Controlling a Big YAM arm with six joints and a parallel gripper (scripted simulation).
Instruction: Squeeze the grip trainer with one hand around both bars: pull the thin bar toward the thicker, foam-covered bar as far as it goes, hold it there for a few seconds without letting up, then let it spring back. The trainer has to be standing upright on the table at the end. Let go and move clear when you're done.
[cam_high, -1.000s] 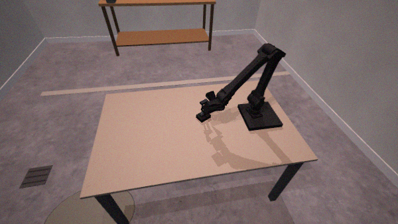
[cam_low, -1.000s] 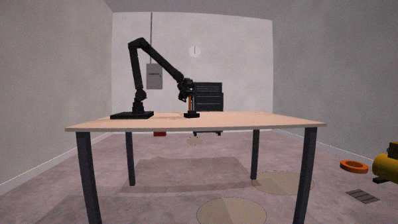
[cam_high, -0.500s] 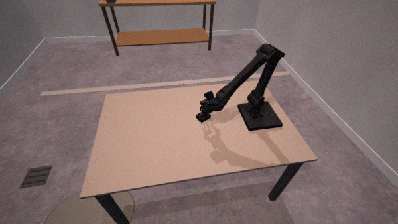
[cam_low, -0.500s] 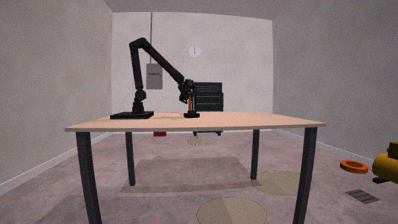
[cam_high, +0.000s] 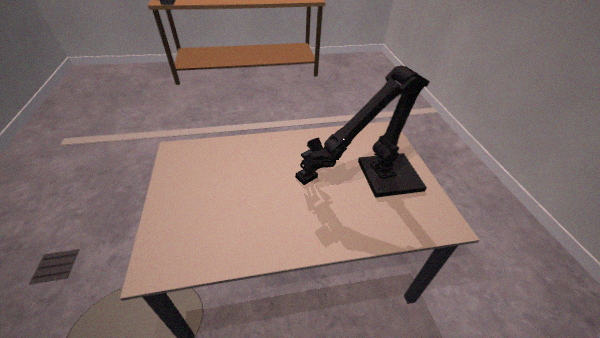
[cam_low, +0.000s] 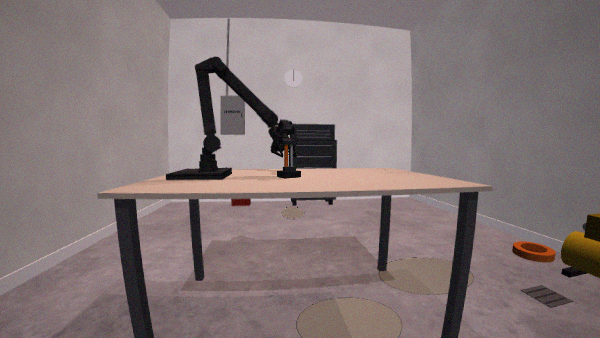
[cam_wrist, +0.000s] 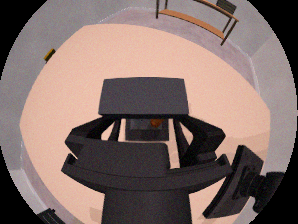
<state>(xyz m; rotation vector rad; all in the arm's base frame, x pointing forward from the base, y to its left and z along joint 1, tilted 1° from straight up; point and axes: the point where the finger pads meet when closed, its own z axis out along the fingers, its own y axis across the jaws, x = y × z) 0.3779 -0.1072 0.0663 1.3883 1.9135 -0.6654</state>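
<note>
Now: hand 1 cm above the grip trainer.
</note>
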